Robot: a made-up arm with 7 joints. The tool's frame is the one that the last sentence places.
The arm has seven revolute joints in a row. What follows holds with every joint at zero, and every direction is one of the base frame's. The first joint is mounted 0.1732 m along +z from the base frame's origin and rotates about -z. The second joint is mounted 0.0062 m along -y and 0.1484 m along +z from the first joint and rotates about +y. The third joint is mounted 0.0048 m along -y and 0.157 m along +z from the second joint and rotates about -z. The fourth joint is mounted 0.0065 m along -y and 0.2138 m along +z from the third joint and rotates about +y. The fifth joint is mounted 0.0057 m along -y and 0.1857 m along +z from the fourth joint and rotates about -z. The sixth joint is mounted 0.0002 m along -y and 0.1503 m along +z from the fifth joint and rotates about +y. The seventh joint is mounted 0.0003 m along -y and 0.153 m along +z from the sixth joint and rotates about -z. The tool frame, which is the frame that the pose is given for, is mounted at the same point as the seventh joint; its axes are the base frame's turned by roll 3.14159, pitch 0 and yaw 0 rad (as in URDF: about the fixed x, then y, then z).
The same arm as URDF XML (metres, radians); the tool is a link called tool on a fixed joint. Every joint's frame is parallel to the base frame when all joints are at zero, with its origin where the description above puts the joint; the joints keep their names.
<robot name="arm">
<joint name="joint 1" type="continuous"><parent link="base"/><child link="link1"/><origin xyz="0.0000 0.0000 0.1732" rpy="0.0000 0.0000 0.0000"/><axis xyz="0 0 -1"/></joint>
<joint name="joint 2" type="continuous"><parent link="link1"/><child link="link2"/><origin xyz="0.0000 -0.0062 0.1484" rpy="0.0000 0.0000 0.0000"/><axis xyz="0 1 0"/></joint>
<joint name="joint 3" type="continuous"><parent link="link2"/><child link="link3"/><origin xyz="0.0000 -0.0048 0.1570" rpy="0.0000 0.0000 0.0000"/><axis xyz="0 0 -1"/></joint>
<joint name="joint 4" type="continuous"><parent link="link3"/><child link="link4"/><origin xyz="0.0000 -0.0065 0.2138" rpy="0.0000 0.0000 0.0000"/><axis xyz="0 1 0"/></joint>
<joint name="joint 5" type="continuous"><parent link="link4"/><child link="link5"/><origin xyz="0.0000 -0.0057 0.1857" rpy="0.0000 0.0000 0.0000"/><axis xyz="0 0 -1"/></joint>
<joint name="joint 6" type="continuous"><parent link="link5"/><child link="link6"/><origin xyz="0.0000 -0.0002 0.1503" rpy="0.0000 0.0000 0.0000"/><axis xyz="0 1 0"/></joint>
<joint name="joint 7" type="continuous"><parent link="link6"/><child link="link7"/><origin xyz="0.0000 -0.0003 0.1530" rpy="0.0000 0.0000 0.0000"/><axis xyz="0 0 -1"/></joint>
<joint name="tool_joint" type="fixed"><parent link="link7"/><child link="tool"/><origin xyz="0.0000 0.0000 0.0000" rpy="3.1416 0.0000 0.0000"/></joint>
<link name="base"/>
<link name="link1"/>
<link name="link2"/>
<link name="link3"/>
<link name="link4"/>
<link name="link5"/>
<link name="link6"/>
<link name="link7"/>
<link name="tool"/>
</robot>

